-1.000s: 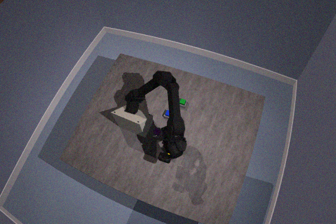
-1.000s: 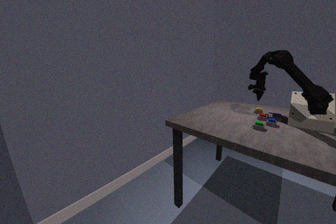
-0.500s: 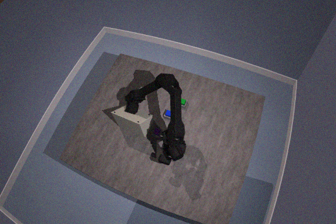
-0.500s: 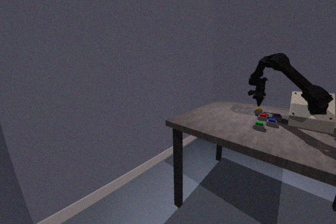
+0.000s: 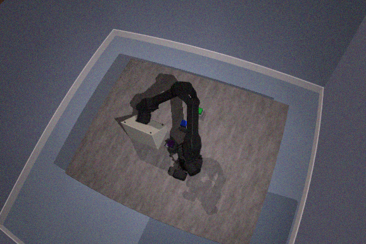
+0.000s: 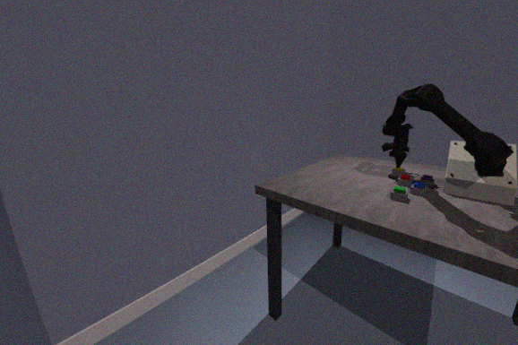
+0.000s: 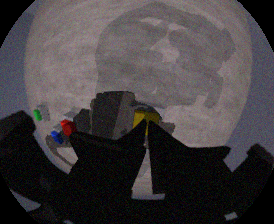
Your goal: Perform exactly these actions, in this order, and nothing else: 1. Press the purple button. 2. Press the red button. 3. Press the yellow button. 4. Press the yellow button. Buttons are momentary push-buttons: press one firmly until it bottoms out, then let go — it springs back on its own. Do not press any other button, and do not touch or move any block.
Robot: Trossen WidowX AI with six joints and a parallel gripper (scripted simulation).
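The yellow button lies 10 mm below my gripper tip. The rest, counted from my gripper tip: purple button: 110 mm behind, 110 mm to the left; white block: 70 mm behind, 50 mm to the left, 20 mm below; red button: 30 mm behind, 150 mm to the left.
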